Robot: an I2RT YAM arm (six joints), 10 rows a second.
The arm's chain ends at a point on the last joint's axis. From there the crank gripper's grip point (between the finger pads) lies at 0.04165 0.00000 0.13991 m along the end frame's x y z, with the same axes.
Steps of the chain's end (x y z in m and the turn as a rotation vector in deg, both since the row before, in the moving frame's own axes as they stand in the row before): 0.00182, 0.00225, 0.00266, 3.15, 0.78, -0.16; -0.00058, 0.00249, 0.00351, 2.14, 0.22, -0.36; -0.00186, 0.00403, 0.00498, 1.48, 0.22, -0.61; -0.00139, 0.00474, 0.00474, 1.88, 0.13, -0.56; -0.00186, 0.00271, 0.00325, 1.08, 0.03, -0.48; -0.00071, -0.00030, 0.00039, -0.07, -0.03, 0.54
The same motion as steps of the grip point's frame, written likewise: 0.00371, -0.00554, 0.00187, 3.15, 0.78, -0.16; -0.00006, -0.00299, 0.00325, 2.14, 0.22, -0.36; -0.00134, -0.00003, 0.00477, 1.48, 0.22, -0.61; -0.00110, -0.00026, 0.00456, 1.88, 0.13, -0.56; -0.00180, -0.00028, 0.00320, 1.08, 0.03, -0.48; -0.00079, 0.00026, 0.00041, -0.07, -0.03, 0.54
